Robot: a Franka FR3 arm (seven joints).
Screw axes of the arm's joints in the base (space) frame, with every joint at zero. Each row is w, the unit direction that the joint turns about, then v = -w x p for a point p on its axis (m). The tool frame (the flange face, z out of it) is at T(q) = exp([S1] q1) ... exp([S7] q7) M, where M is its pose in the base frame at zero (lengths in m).
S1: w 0 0 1 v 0 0 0
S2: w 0 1 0 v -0.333 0 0
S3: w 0 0 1 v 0 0 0
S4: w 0 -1 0 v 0.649 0 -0.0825
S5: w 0 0 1 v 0 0 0
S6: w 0 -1 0 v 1.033 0 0
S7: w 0 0 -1 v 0 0.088 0
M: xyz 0.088 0 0.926 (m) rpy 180 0 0 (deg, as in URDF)
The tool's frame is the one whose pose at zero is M.
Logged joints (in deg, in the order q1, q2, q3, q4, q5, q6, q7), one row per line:
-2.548 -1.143 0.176 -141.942 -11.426 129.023 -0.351
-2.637 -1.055 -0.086 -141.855 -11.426 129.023 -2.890
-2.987 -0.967 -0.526 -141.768 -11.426 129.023 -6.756
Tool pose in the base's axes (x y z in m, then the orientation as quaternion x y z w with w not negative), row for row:
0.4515 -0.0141 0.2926 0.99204 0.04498 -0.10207 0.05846
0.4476 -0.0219 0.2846 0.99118 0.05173 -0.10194 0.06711
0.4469 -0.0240 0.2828 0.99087 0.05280 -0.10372 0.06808
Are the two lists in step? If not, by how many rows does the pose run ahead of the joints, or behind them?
The pose runs 2 rows behind the joints: the pose in row i belongs to the joints in row i - 2.
